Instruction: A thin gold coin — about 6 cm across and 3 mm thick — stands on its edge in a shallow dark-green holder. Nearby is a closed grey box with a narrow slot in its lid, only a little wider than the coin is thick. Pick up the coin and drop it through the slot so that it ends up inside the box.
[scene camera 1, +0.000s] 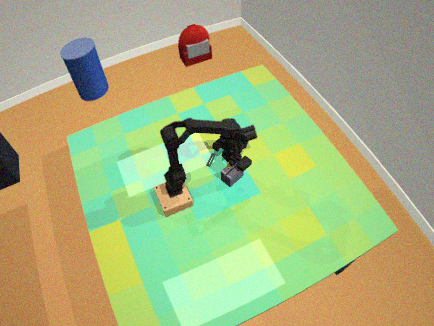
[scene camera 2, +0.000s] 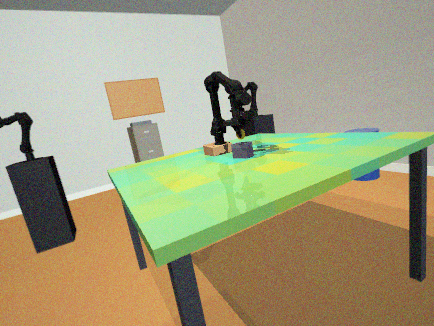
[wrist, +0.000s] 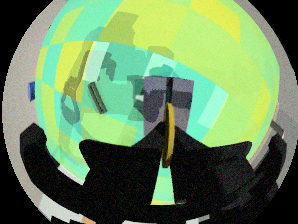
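Observation:
A gold coin is carried by my gripper (wrist: 164, 126).

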